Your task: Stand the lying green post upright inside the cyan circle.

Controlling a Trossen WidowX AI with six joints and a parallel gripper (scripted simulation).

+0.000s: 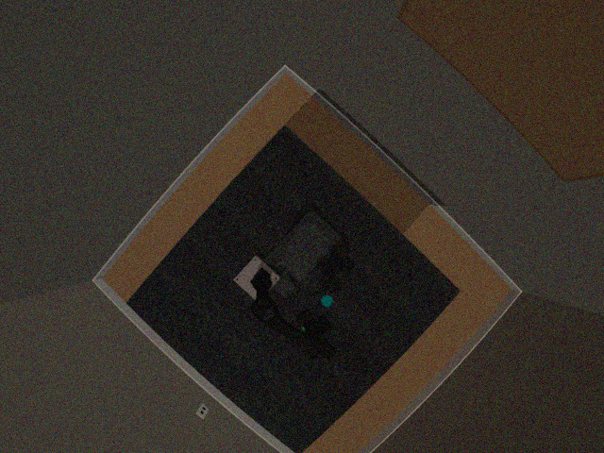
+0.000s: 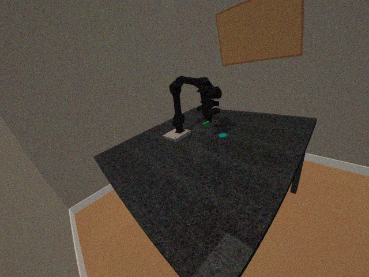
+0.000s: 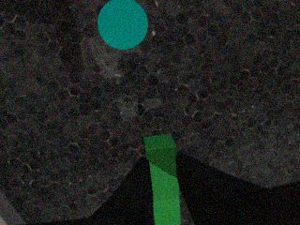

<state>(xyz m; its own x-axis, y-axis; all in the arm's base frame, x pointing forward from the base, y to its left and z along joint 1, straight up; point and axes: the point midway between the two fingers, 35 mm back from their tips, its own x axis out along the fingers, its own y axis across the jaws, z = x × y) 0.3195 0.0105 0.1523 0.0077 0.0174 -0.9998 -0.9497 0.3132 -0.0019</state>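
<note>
Right now the cyan circle is 20 mm ahead of my gripper tip, 100 mm to the left of it and 140 mm below it. From my gripper tip the other things lie so: green post 10 mm behind, 20 mm to the right.
</note>
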